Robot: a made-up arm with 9 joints. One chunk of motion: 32 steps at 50 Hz.
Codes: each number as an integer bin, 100 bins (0 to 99) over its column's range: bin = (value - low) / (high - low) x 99, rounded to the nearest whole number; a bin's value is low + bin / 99 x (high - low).
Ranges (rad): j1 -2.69..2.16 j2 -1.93..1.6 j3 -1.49..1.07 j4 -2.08..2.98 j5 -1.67..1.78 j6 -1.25..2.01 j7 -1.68..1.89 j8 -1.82..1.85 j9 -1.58..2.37
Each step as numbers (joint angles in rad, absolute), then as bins.
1 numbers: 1.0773 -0.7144 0.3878 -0.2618 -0.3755 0.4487 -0.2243 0.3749 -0.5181
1 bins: 77 34 73 36 37 52 40 59 27
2 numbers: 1.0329 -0.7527 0.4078 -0.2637 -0.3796 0.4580 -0.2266 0.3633 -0.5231
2 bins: 76 33 73 36 37 52 40 59 26
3 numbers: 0.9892 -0.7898 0.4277 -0.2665 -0.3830 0.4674 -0.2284 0.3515 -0.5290
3 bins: 75 32 74 35 37 52 40 59 26
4 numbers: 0.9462 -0.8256 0.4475 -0.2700 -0.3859 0.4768 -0.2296 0.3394 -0.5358
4 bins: 74 31 75 35 37 52 40 58 26
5 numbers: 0.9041 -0.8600 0.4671 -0.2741 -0.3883 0.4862 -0.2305 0.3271 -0.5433
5 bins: 73 30 76 35 37 53 40 58 26
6 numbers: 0.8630 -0.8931 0.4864 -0.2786 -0.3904 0.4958 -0.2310 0.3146 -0.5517
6 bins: 73 29 76 35 37 53 40 58 26
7 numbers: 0.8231 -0.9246 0.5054 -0.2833 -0.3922 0.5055 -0.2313 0.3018 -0.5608
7 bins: 72 28 77 35 37 53 40 57 26
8 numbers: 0.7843 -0.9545 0.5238 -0.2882 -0.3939 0.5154 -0.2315 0.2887 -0.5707
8 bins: 71 27 78 35 37 54 40 57 25
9 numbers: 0.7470 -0.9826 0.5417 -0.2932 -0.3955 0.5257 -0.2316 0.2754 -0.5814
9 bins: 70 27 79 35 37 54 40 57 25
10 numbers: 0.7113 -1.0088 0.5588 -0.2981 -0.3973 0.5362 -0.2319 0.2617 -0.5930
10 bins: 69 26 79 35 37 54 40 56 25
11 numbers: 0.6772 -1.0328 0.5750 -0.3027 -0.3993 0.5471 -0.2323 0.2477 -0.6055
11 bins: 69 25 80 35 36 55 40 56 24
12 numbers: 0.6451 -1.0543 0.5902 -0.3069 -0.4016 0.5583 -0.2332 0.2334 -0.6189
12 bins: 68 25 80 35 36 55 40 55 24
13 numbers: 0.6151 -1.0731 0.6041 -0.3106 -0.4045 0.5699 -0.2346 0.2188 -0.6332
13 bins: 67 24 81 35 36 55 40 55 24
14 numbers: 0.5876 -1.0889 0.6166 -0.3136 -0.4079 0.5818 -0.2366 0.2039 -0.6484
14 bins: 67 24 81 35 36 56 40 55 23
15 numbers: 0.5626 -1.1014 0.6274 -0.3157 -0.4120 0.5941 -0.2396 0.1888 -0.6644
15 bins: 66 23 82 35 36 56 40 54 23
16 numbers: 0.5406 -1.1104 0.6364 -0.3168 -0.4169 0.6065 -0.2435 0.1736 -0.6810
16 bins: 66 23 82 34 36 56 40 54 23
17 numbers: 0.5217 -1.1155 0.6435 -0.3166 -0.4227 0.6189 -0.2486 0.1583 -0.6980
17 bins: 66 23 83 35 36 57 40 53 22
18 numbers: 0.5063 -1.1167 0.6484 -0.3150 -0.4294 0.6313 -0.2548 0.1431 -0.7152
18 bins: 65 23 83 35 36 57 40 53 22
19 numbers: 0.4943 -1.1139 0.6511 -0.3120 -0.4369 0.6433 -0.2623 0.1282 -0.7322
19 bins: 65 23 83 35 35 57 39 53 21
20 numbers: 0.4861 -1.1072 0.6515 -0.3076 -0.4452 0.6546 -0.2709 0.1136 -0.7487
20 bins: 65 23 83 35 35 58 39 52 21
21 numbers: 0.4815 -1.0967 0.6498 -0.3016 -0.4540 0.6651 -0.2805 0.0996 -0.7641
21 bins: 65 23 83 35 35 58 39 52 20
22 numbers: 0.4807 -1.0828 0.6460 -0.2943 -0.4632 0.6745 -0.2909 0.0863 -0.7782
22 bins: 65 24 83 35 35 58 39 51 20
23 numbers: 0.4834 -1.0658 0.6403 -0.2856 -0.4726 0.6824 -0.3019 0.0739 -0.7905
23 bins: 65 24 82 35 34 59 38 51 20
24 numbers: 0.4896 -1.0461 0.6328 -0.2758 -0.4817 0.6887 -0.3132 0.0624 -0.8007
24 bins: 65 25 82 35 34 59 38 51 20
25 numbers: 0.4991 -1.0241 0.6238 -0.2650 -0.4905 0.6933 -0.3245 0.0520 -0.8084
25 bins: 65 25 82 36 34 59 38 50 19
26 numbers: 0.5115 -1.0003 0.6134 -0.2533 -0.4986 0.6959 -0.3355 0.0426 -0.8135
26 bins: 65 26 81 36 34 59 37 50 19
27 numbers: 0.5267 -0.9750 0.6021 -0.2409 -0.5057 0.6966 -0.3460 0.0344 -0.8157
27 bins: 66 27 81 36 33 59 37 50 19
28 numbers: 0.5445 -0.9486 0.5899 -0.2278 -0.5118 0.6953 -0.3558 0.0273 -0.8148
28 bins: 66 28 80 36 33 59 37 50 19
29 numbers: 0.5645 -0.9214 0.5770 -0.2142 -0.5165 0.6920 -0.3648 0.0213 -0.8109
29 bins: 66 28 80 37 33 59 36 50 19
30 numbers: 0.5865 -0.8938 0.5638 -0.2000 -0.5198 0.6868 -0.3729 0.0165 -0.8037
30 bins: 67 29 79 37 33 59 36 50 19
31 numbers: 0.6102 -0.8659 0.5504 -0.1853 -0.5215 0.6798 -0.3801 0.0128 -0.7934
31 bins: 67 30 79 37 33 59 36 49 20
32 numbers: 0.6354 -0.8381 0.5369 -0.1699 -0.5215 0.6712 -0.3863 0.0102 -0.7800
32 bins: 68 31 78 37 33 58 36 49 20
